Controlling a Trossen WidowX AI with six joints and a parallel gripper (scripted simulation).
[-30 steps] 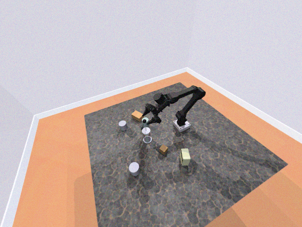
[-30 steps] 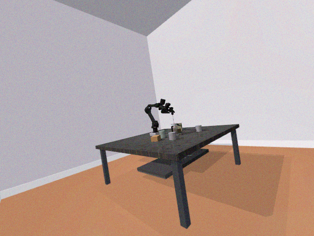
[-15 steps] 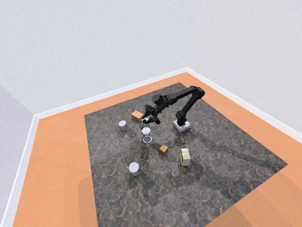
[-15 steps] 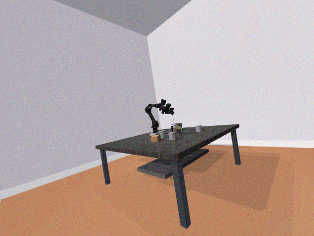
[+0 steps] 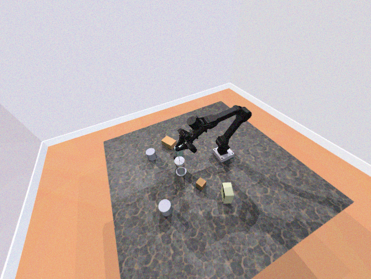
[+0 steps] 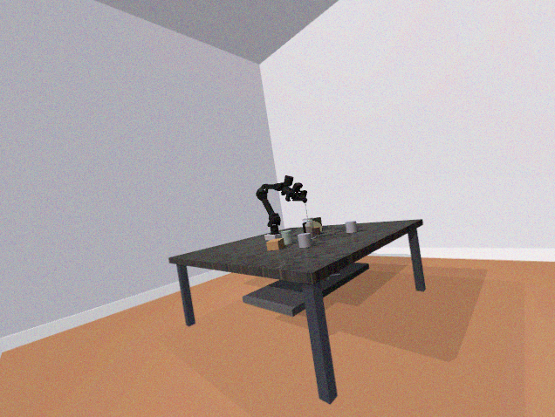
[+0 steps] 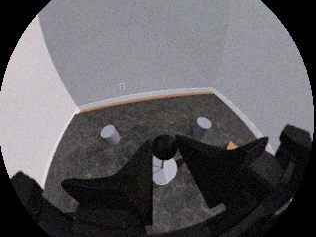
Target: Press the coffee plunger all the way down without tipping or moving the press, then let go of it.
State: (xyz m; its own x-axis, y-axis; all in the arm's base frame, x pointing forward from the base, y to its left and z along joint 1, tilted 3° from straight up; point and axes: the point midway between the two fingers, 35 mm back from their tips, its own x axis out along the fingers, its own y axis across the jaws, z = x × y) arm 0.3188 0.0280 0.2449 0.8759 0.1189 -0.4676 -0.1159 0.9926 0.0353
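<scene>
My gripper tip is now 2 cm to the left of the coffee press and 13 cm above it. The rest, counted from my gripper tip: cream box (22 cm behind, 28 cm to the left, 20 cm below); then small cube (10 cm behind, 15 cm to the left, 23 cm below); then orange box (1 cm ahead, 30 cm to the right, 23 cm below).
</scene>
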